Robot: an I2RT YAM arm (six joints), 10 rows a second.
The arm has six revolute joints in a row. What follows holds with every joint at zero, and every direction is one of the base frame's. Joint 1 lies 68 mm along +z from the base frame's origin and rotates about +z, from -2.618 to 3.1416 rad. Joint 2 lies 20 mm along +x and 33.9 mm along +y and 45.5 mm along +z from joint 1 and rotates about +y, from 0 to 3.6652 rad. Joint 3 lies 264 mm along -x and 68.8 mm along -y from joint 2 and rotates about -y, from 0 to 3.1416 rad. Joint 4 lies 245 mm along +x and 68.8 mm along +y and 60 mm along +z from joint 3 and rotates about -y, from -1.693 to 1.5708 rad. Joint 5 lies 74 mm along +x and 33.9 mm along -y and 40.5 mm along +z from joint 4 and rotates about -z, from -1.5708 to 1.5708 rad. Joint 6 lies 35.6 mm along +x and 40.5 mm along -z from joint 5 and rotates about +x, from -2.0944 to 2.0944 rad. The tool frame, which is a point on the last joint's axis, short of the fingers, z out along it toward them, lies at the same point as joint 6; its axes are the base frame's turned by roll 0, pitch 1.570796 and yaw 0 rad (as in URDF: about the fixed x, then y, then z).
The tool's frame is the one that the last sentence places.
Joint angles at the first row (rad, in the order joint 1, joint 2, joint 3, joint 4, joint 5, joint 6):
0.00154 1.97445 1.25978 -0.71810 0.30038 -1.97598
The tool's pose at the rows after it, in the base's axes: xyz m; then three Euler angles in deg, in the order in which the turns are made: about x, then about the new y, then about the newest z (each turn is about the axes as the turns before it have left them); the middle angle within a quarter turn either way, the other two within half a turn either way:
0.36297 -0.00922 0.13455 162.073 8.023 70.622
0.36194 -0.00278 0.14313 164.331 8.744 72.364
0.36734 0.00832 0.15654 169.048 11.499 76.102
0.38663 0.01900 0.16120 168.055 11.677 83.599
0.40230 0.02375 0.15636 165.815 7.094 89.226
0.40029 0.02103 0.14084 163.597 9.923 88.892
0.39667 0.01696 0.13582 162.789 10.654 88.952
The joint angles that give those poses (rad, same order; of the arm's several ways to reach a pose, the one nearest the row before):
0.00455 1.97128 1.25635 -0.71024 0.31038 -1.94940
0.01885 1.94968 1.26427 -0.73216 0.27314 -1.90188
0.04147 1.93203 1.29673 -0.73905 0.19552 -1.81052
0.06898 1.99629 1.40804 -0.78885 0.21788 -1.65618
0.08127 2.09227 1.53678 -0.90830 0.25516 -1.53220
0.07832 2.08703 1.45844 -0.78474 0.29506 -1.56029
0.06990 2.07601 1.41787 -0.73958 0.30783 -1.57432

